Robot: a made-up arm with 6 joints. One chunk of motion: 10 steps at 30 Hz.
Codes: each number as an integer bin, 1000 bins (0 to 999) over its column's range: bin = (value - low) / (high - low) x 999, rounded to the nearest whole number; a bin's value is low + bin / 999 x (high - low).
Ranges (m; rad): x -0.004..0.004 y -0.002..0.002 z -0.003..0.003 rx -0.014..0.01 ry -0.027..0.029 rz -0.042..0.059
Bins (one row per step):
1: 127 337 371 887 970 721
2: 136 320 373 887 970 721
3: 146 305 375 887 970 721
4: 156 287 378 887 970 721
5: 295 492 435 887 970 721
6: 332 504 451 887 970 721
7: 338 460 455 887 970 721
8: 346 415 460 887 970 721
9: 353 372 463 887 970 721
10: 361 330 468 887 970 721
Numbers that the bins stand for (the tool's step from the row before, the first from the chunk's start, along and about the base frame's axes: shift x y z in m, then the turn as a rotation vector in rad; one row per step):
1: -0.00298 -0.00065 -0.00077 0.00731 0.02737 0.03089
2: -0.00291 -0.00072 -0.00076 0.00731 0.02737 0.03089
3: -0.00283 -0.00078 -0.00075 0.00731 0.02737 0.03089
4: -0.00275 -0.00085 -0.00073 0.00731 0.02737 0.03089
5: -0.00164 -0.00003 -0.00039 0.00731 0.02737 0.03089
6: -0.00134 0.00002 -0.00029 0.00731 0.02737 0.03089
7: -0.00129 -0.00016 -0.00027 0.00731 0.02737 0.03089
8: -0.00123 -0.00034 -0.00024 0.00731 0.02737 0.03089
9: -0.00117 -0.00051 -0.00022 0.00731 0.02737 0.03089
10: -0.00111 -0.00068 -0.00019 0.00731 0.02737 0.03089

